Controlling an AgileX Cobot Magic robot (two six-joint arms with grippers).
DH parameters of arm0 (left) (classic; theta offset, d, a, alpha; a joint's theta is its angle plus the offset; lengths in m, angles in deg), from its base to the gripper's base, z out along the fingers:
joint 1: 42.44 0.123 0 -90
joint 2: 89.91 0 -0.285 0
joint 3: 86.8 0 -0.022 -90
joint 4: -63.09 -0.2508 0 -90
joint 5: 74.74 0 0.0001 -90
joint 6: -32.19 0.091 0 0
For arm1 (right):
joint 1: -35.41 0.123 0 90
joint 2: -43.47 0 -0.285 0
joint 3: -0.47 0 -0.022 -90
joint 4: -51.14 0.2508 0 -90
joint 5: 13.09 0 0.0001 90
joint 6: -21.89 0.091 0 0
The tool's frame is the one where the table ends.
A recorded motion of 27 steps. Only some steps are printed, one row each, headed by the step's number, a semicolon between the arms.
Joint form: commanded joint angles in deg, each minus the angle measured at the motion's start. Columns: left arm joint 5, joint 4, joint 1, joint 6, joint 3, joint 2; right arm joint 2, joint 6, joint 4, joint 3, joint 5, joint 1.
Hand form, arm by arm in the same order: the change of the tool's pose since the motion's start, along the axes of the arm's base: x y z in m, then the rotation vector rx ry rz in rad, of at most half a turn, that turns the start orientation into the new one. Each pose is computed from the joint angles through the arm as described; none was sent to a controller.
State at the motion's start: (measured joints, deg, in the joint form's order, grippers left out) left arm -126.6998 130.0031 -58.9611 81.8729 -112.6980 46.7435; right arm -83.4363 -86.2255 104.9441 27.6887 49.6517 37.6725
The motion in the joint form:
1: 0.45 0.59 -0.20 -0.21 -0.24 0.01; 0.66 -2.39 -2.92 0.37 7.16 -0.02
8: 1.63 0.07 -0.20 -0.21 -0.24 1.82; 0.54 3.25 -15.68 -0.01 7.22 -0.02
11: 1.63 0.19 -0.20 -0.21 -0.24 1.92; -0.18 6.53 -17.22 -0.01 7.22 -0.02
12: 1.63 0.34 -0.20 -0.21 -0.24 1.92; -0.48 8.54 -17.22 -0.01 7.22 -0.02
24: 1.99 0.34 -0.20 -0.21 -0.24 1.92; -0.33 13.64 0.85 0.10 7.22 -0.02
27: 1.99 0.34 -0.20 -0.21 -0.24 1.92; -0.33 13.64 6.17 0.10 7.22 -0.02
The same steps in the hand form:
1: 0.0006 -0.0018 0.0017 -0.0097 -0.0017 0.0088; -0.0126 0.0004 0.0026 -0.0484 0.0262 0.1312
8: 0.0045 -0.0016 -0.0146 0.0119 0.0163 0.0232; -0.0144 -0.0133 -0.0133 -0.2425 0.1066 0.0945
11: 0.0046 -0.0017 -0.0153 0.0106 0.0186 0.0240; -0.0129 -0.0150 -0.0202 -0.2541 0.1567 0.0583
12: 0.0047 -0.0018 -0.0152 0.0083 0.0193 0.0249; -0.0122 -0.0150 -0.0226 -0.2450 0.1850 0.0341
24: 0.0052 -0.0016 -0.0152 0.0096 0.0164 0.0303; -0.0098 0.0039 -0.0020 0.0942 0.2583 -0.0446
27: 0.0052 -0.0016 -0.0152 0.0096 0.0164 0.0303; -0.0088 0.0082 0.0046 0.1871 0.2632 -0.0488

